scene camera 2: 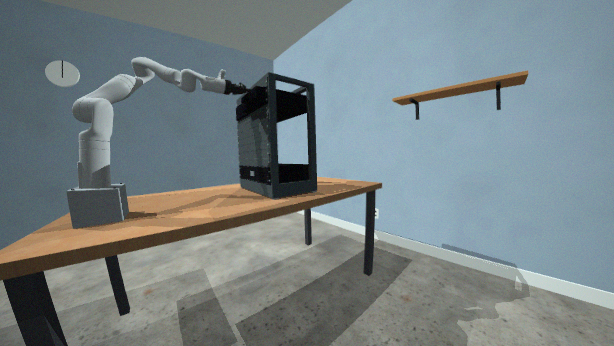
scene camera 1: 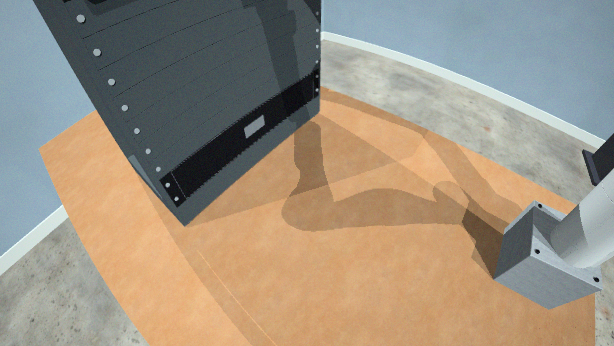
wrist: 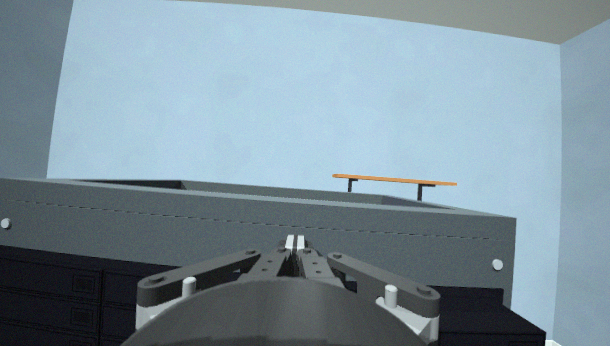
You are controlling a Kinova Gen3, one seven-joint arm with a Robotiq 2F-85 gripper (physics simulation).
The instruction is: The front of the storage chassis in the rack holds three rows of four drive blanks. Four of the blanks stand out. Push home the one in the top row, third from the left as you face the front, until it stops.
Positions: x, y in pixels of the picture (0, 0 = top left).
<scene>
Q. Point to a rack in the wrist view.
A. At 81, 245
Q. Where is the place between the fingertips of my gripper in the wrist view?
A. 295, 246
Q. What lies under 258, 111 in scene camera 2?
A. A rack.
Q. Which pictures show the rack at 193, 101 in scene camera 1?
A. Scene camera 2, scene camera 1 and the wrist view: all of them.
</scene>
